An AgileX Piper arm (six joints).
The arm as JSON. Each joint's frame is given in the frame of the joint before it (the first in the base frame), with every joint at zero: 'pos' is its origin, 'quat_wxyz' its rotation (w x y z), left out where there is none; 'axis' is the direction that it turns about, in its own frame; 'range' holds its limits. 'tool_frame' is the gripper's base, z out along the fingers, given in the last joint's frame.
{
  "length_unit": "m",
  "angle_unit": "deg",
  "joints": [
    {
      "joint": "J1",
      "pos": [
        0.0,
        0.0,
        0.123
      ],
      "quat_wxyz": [
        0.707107,
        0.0,
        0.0,
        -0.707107
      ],
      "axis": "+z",
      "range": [
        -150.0,
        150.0
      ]
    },
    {
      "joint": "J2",
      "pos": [
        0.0,
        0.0,
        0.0
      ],
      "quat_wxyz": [
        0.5,
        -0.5,
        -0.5,
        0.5
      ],
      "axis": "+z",
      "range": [
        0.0,
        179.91
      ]
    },
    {
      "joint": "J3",
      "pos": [
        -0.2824,
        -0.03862,
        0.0
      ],
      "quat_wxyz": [
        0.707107,
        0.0,
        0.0,
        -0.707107
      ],
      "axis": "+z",
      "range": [
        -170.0,
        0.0
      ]
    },
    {
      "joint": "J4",
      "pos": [
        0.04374,
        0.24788,
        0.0
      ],
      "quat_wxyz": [
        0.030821,
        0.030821,
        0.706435,
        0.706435
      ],
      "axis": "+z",
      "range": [
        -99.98,
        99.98
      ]
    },
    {
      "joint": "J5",
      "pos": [
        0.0,
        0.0,
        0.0
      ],
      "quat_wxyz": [
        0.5,
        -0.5,
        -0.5,
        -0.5
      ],
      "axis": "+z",
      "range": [
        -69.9,
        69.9
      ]
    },
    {
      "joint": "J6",
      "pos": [
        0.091,
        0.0,
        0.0
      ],
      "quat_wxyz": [
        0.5,
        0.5,
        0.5,
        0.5
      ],
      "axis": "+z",
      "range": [
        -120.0,
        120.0
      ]
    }
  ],
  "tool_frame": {
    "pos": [
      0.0,
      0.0,
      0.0
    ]
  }
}
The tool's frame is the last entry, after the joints.
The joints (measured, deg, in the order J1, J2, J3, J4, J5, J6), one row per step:
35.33, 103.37, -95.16, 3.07, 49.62, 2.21
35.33, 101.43, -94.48, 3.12, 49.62, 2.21
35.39, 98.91, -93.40, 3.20, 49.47, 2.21
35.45, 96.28, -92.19, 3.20, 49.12, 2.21
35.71, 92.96, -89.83, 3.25, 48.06, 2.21
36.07, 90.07, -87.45, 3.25, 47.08, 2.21
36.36, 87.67, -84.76, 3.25, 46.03, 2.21
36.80, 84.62, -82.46, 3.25, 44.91, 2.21
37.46, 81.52, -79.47, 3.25, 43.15, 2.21
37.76, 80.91, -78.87, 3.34, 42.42, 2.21
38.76, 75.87, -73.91, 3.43, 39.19, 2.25
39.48, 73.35, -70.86, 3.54, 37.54, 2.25
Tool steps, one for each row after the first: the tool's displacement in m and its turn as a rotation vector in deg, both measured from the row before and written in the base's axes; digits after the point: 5 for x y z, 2 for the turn. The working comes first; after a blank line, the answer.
Tool pose at each row, in the base's axes (x y z in m, rotation vector in deg; the steps are taken from these numbers as rounded here):
0.33189, 0.23980, 0.32429, -39.75, 139.00, 19.23
0.32556, 0.23539, 0.33438, -39.42, 137.81, 19.72
0.31680, 0.22979, 0.34616, -39.06, 136.29, 20.37
0.30756, 0.22369, 0.35768, -38.68, 134.58, 20.98
0.29498, 0.21677, 0.36760, -38.40, 132.60, 21.78
0.28331, 0.21104, 0.37381, -38.38, 131.09, 22.41
0.27354, 0.20599, 0.37479, -38.46, 130.31, 22.76
0.26115, 0.19992, 0.38127, -38.41, 128.42, 23.55
0.24816, 0.19459, 0.38421, -38.56, 126.48, 24.43
0.24530, 0.19452, 0.38511, -38.62, 125.74, 24.90
0.22493, 0.18500, 0.38794, -38.54, 122.41, 26.52
0.21405, 0.18076, 0.38542, -38.86, 121.22, 27.34

-0.00633, -0.00441, 0.01009, 0.77, -1.00, 0.00
-0.00876, -0.00560, 0.01178, 0.99, -1.25, 0.05
-0.00924, -0.00610, 0.01152, 1.03, -1.44, 0.05
-0.01258, -0.00692, 0.00992, 1.21, -1.62, 0.20
-0.01167, -0.00573, 0.00621, 0.88, -1.20, 0.30
-0.00977, -0.00505, 0.00098, 0.44, -0.61, 0.23
-0.01239, -0.00607, 0.00648, 1.12, -1.50, 0.37
-0.01299, -0.00533, 0.00294, 1.13, -1.49, 0.56
-0.00286, -0.00007, 0.00090, 0.52, -0.52, 0.26
-0.02037, -0.00952, 0.00283, 2.15, -2.51, 0.79
-0.01088, -0.00424, -0.00252, 0.79, -0.79, 0.63

